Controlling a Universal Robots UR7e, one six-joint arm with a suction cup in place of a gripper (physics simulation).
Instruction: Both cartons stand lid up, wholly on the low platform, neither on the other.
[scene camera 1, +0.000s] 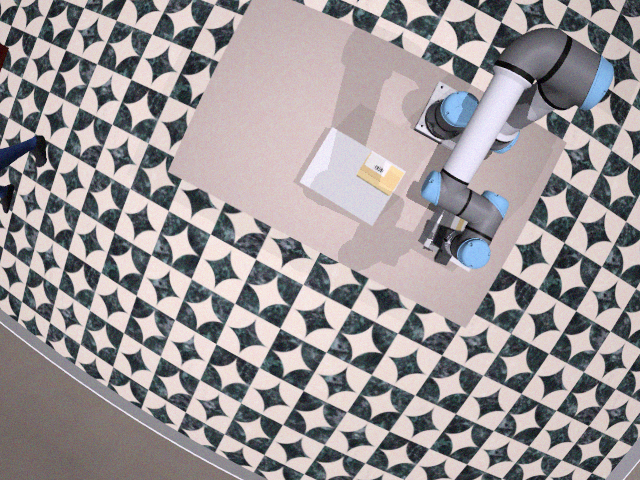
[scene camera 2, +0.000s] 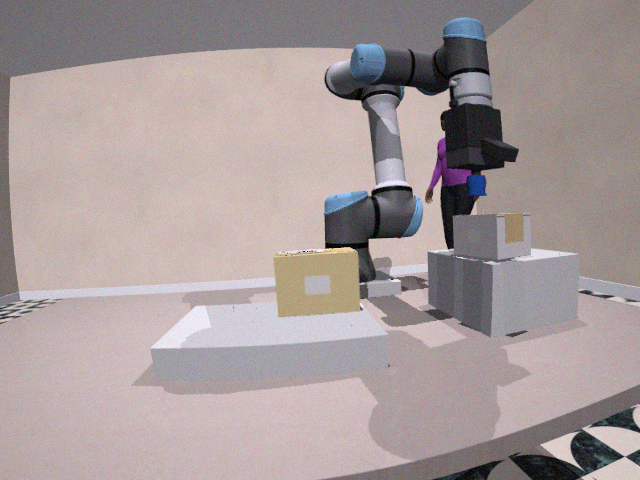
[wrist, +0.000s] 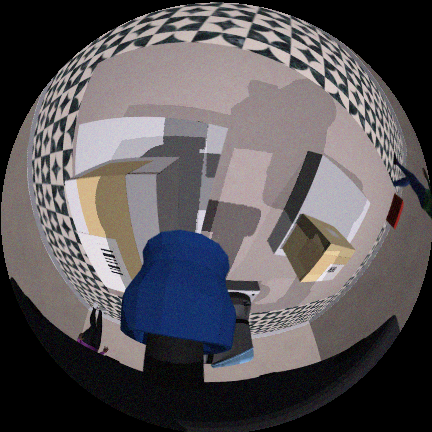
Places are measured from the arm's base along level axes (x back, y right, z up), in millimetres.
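Where they show: end effector, tool point: (scene camera 2: 476, 195) (wrist: 184, 267); arm's base, origin of the base link: (scene camera 1: 444, 119).
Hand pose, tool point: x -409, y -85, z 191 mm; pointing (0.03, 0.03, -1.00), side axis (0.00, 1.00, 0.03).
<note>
Each offset is from my tool point to the top centre of the thing.
A yellow carton @[dx +128, dy +258, dz -83 mm] (scene camera 1: 395, 181) (scene camera 2: 289, 289) (wrist: 302, 245) stands upright on the low light-grey platform @[dx +94, dy +348, dz -183 mm] (scene camera 1: 333, 180) (scene camera 2: 268, 361) (wrist: 327, 182), near its edge on the robot's side, with its barcode label on top. A pale grey carton with a tan band @[dx +33, dy -65, dz -34 mm] (scene camera 2: 475, 235) (wrist: 142, 200) stands on the taller grey block @[dx +44, dy -94, dz -111 mm] (scene camera 2: 535, 291) (wrist: 120, 131); its top face, with a barcode, shows in the wrist view. My gripper's blue suction cup (scene camera 2: 476, 185) (wrist: 180, 290) points down, off and open, with a gap above the grey carton. In scene camera 1 the wrist hides the cup and much of that carton.
The robot base plate (scene camera 1: 431, 98) stands behind, between the low platform and the block. The arm arches above the base. A person in purple (scene camera 2: 440, 160) stands beyond the block. Another person's blue-clad legs (scene camera 1: 18, 150) and a red object (scene camera 1: 2, 57) (wrist: 395, 211) are farther off.
</note>
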